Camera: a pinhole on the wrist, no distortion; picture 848 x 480 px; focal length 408.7 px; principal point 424.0 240.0 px. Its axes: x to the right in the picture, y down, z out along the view. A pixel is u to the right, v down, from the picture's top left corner.
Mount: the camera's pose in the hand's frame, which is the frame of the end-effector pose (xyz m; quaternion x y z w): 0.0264 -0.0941 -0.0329 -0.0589 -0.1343 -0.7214 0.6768
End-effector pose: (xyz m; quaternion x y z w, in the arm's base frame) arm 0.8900 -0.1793 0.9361 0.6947 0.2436 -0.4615 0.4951
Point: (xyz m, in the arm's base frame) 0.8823 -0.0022 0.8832
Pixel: behind the camera
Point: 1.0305 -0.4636 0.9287
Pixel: 96.8 359.6
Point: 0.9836 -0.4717 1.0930
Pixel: 105.3 150.4
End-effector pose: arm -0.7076 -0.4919 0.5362 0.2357 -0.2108 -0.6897 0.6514
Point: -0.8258 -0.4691 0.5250
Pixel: 586.6 96.9
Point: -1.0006 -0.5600 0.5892
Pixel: 745.2 405.2
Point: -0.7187 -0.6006 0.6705
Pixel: 128.6 428.2
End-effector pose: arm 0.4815 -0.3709 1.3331 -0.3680 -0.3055 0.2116 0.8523
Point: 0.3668 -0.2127 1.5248
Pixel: 439.2 355.7
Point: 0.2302 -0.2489 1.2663
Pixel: 190.2 43.0
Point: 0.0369 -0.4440 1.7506
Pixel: 737.1 93.9
